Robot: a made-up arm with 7 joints.
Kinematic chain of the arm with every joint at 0, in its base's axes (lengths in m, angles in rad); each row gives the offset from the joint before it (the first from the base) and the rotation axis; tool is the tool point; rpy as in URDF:
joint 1: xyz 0 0 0.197 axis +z
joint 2: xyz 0 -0.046 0.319 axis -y
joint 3: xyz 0 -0.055 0.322 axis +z
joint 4: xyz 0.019 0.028 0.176 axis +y
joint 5: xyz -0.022 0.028 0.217 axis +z
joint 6: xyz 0 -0.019 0.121 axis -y
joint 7: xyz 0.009 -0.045 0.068 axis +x
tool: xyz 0 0 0 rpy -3.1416 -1.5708 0
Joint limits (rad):
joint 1: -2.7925..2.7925
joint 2: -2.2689..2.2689
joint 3: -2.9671..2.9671
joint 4: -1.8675..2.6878
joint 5: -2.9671..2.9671
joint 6: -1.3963..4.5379
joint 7: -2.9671..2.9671
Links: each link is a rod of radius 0.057 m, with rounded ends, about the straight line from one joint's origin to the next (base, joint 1, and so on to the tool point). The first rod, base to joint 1, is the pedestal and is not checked.
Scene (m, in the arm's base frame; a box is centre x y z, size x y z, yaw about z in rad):
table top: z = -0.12
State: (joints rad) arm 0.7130 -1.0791 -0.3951 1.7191 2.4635 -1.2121 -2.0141
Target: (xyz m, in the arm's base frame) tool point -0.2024 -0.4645 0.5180
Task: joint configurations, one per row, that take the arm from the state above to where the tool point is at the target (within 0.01 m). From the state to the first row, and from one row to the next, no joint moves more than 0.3 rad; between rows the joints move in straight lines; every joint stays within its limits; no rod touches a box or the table.
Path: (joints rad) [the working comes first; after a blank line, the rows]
Joints at the target: -1.1392 -0.9272 -1.3797 2.2802 2.3265 -0.9724 -2.0141
Straight joint move there: clear.

1: 0.4484 -1.0574 -0.5358 1.7993 2.4439 -1.1779 -2.0141
2: 0.1838 -1.0357 -0.6764 1.8794 2.4244 -1.1436 -2.0141
3: -0.0808 -1.0140 -0.8171 1.9596 2.4048 -1.1094 -2.0141
4: -0.3454 -0.9923 -0.9577 2.0397 2.3852 -1.0751 -2.0141
5: -0.6100 -0.9706 -1.0984 2.1199 2.3656 -1.0409 -2.0141
6: -0.8746 -0.9489 -1.2390 2.2000 2.3461 -1.0066 -2.0141
7: -1.1392 -0.9272 -1.3797 2.2802 2.3265 -0.9724 -2.0141

